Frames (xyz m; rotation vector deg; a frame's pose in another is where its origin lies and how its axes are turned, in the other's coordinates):
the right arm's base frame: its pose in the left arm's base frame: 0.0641 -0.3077 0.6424 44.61 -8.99 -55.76
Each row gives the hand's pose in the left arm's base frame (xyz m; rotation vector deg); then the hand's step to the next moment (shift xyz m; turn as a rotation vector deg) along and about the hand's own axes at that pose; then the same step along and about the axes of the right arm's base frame.
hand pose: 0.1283 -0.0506 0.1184 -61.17 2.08 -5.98
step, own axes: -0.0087 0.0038 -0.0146 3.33 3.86 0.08
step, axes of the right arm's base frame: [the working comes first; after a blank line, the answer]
step, axes of the left arm's base frame: -0.0096 -0.0100 -0.0105 3.58 1.57 -3.27

0.0047 -0.0167 0.0019 1.51 0.80 -4.80
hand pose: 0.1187 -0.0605 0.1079 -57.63 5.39 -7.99
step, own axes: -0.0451 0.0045 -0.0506 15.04 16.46 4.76
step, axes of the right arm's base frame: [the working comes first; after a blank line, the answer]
step, axes of the left arm's base frame: -0.0514 -0.0326 -0.0301 16.73 10.25 -11.61

0.0026 -0.0653 0.0184 3.99 7.09 -21.30
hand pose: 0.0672 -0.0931 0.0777 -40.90 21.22 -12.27
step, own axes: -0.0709 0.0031 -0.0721 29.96 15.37 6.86
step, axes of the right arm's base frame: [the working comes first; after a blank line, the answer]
step, axes of the left arm's base frame: -0.0935 -0.0184 -0.0340 31.13 6.00 -13.25

-0.0320 -0.0921 0.0271 15.97 14.49 -26.75
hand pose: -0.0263 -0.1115 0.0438 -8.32 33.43 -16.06
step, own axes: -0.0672 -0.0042 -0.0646 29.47 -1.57 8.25
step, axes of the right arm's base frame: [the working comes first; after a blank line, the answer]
step, axes of the left arm's base frame: -0.0908 0.0126 -0.0174 27.80 -9.90 -8.23

-0.0585 -0.0694 0.0217 25.56 10.42 -13.31
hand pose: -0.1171 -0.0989 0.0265 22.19 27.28 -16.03
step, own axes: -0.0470 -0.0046 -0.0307 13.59 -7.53 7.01
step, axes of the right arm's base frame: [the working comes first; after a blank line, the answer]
step, axes of the left arm's base frame: -0.0536 0.0169 -0.0033 11.70 -11.98 -3.18

-0.0435 -0.0334 0.0129 16.87 2.07 -1.31
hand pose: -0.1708 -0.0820 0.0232 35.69 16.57 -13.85
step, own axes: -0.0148 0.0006 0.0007 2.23 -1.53 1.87
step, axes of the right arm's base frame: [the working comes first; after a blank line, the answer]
step, axes of the left arm's base frame: -0.0135 0.0020 0.0058 1.97 -2.63 -0.12

-0.0106 -0.0047 0.0092 3.24 0.42 0.40
